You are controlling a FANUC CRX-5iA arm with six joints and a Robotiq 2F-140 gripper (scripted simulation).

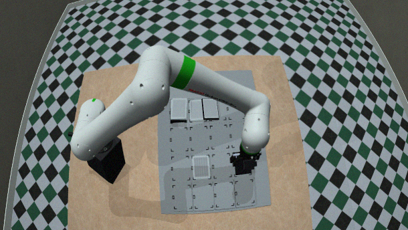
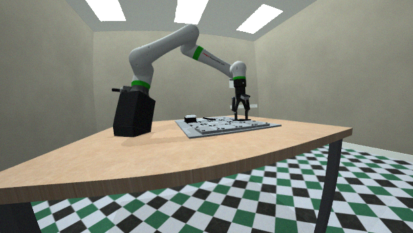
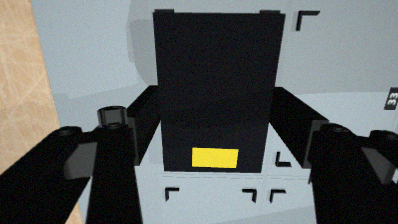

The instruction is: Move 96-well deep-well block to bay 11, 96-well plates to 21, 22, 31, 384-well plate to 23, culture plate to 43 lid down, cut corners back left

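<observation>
Now: the black plate lid 2 cm below my hand. Also, from my hand: bay label 32: 17 cm behind, 14 cm to the left, 4 cm below; fine-welled plate: 21 cm behind, 3 cm to the right, 4 cm below; bay label reading 33: 15 cm behind, 2 cm to the right, 4 cm below.
</observation>
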